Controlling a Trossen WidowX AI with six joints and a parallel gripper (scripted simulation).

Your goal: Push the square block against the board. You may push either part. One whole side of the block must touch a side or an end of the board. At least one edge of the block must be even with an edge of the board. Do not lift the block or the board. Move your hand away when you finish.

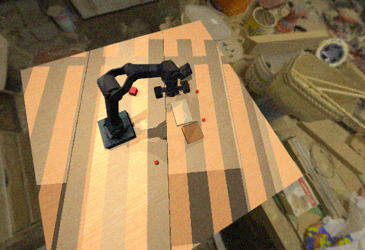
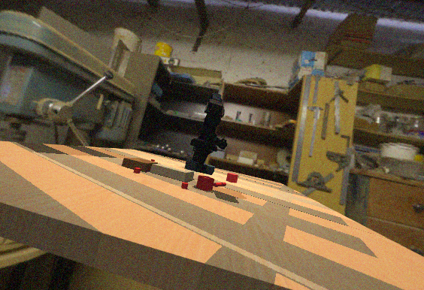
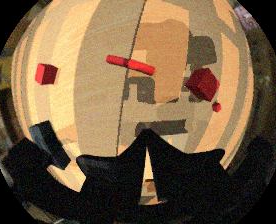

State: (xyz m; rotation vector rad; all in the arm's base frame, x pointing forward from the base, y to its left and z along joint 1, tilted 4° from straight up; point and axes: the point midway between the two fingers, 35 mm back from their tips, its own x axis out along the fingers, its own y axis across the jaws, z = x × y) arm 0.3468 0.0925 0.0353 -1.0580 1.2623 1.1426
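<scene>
My gripper tip is now 2 cm short of the pale board, 10 cm to the left of it and 4 cm above it. From my gripper tip the other things lie so: brown square block 3 cm ahead, 24 cm to the right, 4 cm below; thin red strip 1 cm behind, 9 cm to the left, 5 cm below.
</scene>
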